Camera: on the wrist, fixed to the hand. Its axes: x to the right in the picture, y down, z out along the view.
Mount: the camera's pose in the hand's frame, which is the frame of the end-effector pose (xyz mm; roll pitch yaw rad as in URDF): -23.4 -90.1 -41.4 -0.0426 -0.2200 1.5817
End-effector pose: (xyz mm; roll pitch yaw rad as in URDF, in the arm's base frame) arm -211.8 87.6 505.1 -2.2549 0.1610 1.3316
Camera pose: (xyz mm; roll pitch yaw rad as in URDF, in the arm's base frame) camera -237.8 86.0 603.6 2.7347 1.0778 -0.5703
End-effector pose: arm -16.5 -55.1 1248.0 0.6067 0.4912 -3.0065
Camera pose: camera 37.1 3.1 1183.7 0.6211 -0.7125 -1.8982
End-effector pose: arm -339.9 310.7 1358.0 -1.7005 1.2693 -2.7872
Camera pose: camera -428.4 309.3 1408.5 1.5026 0.2896 0.2602
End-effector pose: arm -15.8 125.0 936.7 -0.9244 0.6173 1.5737
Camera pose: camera 71.5 133.4 988.6 0.7145 0.5490 -2.6724
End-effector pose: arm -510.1 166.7 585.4 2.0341 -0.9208 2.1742
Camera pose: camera -593.8 151.9 529.2 -2.0561 -0.4789 -0.1760
